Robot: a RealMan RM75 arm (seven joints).
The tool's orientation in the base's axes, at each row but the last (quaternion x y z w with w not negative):
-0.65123, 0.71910, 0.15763, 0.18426
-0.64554, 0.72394, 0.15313, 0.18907
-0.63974, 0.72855, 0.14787, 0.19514
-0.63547, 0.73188, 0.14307, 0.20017
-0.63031, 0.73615, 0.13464, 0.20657
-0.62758, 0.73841, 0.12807, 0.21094
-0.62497, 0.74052, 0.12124, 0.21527
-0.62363, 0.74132, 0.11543, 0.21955
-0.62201, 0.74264, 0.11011, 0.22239
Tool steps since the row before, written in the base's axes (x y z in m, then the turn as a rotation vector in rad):
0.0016, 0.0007, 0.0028, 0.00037, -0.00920, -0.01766
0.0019, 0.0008, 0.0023, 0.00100, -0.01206, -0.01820
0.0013, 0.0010, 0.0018, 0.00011, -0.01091, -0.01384
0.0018, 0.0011, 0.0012, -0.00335, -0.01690, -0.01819
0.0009, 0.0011, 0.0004, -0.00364, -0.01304, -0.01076
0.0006, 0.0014, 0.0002, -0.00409, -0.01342, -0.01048
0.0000, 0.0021, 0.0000, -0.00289, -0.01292, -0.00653
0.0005, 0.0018, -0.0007, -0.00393, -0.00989, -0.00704
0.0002, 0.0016, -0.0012, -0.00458, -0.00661, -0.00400
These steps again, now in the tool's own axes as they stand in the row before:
-0.0021, -0.0016, -0.0020, 0.01636, -0.00107, 0.01131
-0.0020, -0.0018, -0.0015, 0.01906, -0.00203, 0.01050
-0.0019, -0.0012, -0.0010, 0.01608, -0.00114, 0.00712
-0.0017, -0.0017, -0.0003, 0.02377, 0.00157, 0.00778
-0.0013, -0.0007, 0.0003, 0.01691, 0.00204, 0.00298
-0.0014, -0.0004, 0.0006, 0.01717, 0.00240, 0.00250
-0.0018, 0.0004, 0.0009, 0.01472, 0.00096, -0.00055
-0.0013, -0.0001, 0.0015, 0.01244, 0.00262, 0.00106
-0.0009, 0.0003, 0.0018, 0.00824, 0.00357, -0.00029

